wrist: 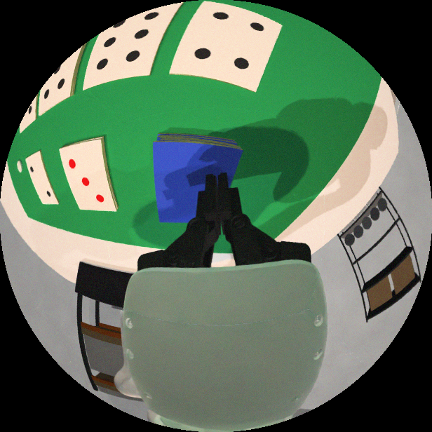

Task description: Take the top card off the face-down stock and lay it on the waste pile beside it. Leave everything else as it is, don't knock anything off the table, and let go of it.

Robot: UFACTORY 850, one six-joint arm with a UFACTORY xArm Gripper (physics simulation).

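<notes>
The face-down stock (172, 190) is a blue-backed stack of cards near the middle of the view, its layered edge showing at the far side. My gripper (218, 186) is shut with nothing between its fingers; the fingertips are over the right part of the stock, and whether they touch it I cannot tell. The fingers hide the stock's near right corner. The waste pile (89, 175), face up with three red dots, lies left of the stock with green mat between them.
A card with two black dots (42, 177) lies further left. A row of face-up cards (226, 45) (125, 45) (57, 87) lies beyond on the green mat (330, 120). A small white disc (19, 166) is at the far left. Racks (382, 280) (102, 284) stand beyond the table edge.
</notes>
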